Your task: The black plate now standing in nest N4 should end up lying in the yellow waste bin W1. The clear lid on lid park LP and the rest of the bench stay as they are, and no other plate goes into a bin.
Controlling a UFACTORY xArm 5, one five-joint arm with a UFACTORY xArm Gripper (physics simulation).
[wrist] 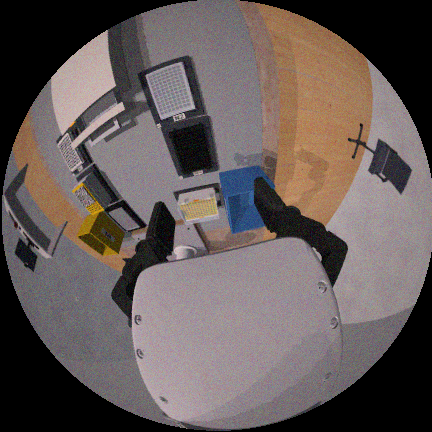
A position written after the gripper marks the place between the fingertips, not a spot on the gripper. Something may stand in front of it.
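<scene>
A black plate (189, 143) and a pale gridded plate (168, 85) are part of the scene, and so is the gripper (210, 200).
</scene>
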